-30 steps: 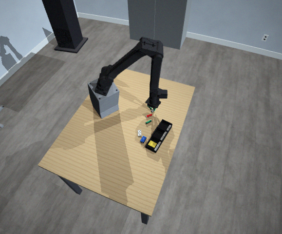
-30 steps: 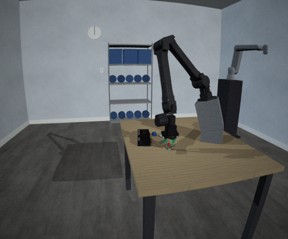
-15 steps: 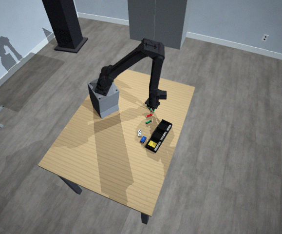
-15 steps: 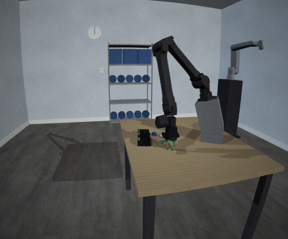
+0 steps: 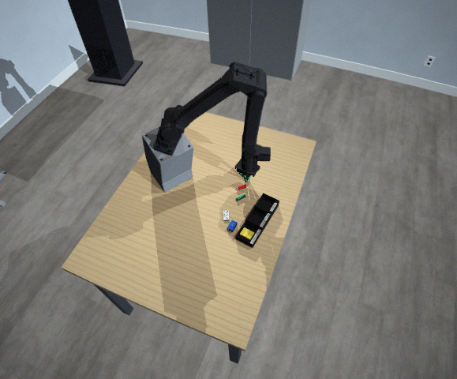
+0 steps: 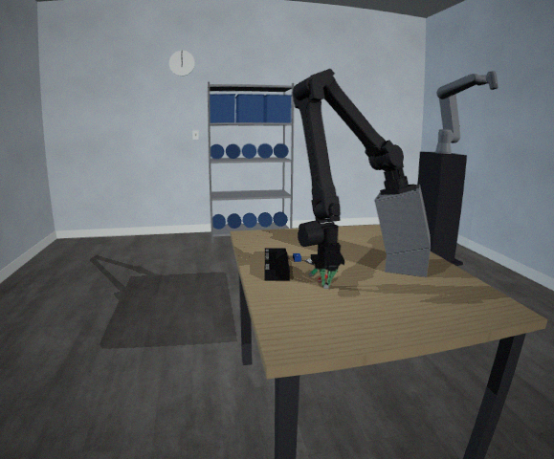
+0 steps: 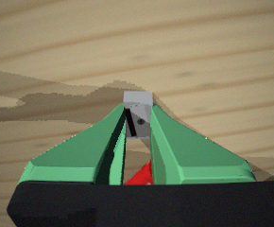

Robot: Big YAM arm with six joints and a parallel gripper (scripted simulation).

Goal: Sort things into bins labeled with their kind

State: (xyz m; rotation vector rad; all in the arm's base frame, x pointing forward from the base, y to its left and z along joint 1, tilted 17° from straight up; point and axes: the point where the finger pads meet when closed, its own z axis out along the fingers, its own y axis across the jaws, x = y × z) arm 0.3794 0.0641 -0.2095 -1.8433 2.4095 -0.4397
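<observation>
My hand is 6 cm to the left of the red piece and 1 cm past it. Round my hand: grey-white piece right at my hand; then white domino 22 cm to the right, 4 cm behind, 1 cm below; then green piece 11 cm to the right.
</observation>
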